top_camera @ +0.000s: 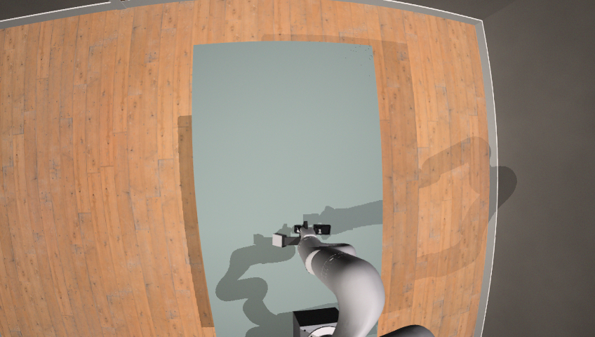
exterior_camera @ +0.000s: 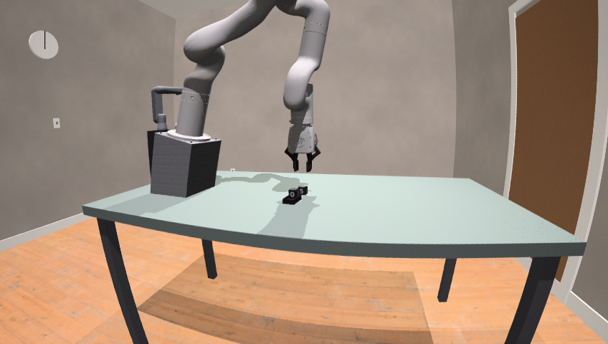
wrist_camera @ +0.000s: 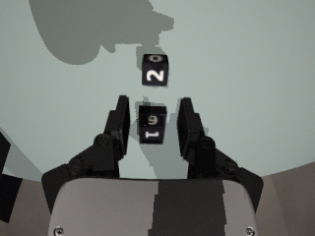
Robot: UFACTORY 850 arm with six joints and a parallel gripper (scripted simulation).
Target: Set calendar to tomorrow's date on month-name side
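My gripper is now 90 mm above the black cube. The rest, counted from my hand: black tray: 110 mm to the right, 100 mm below, 10 mm behind.
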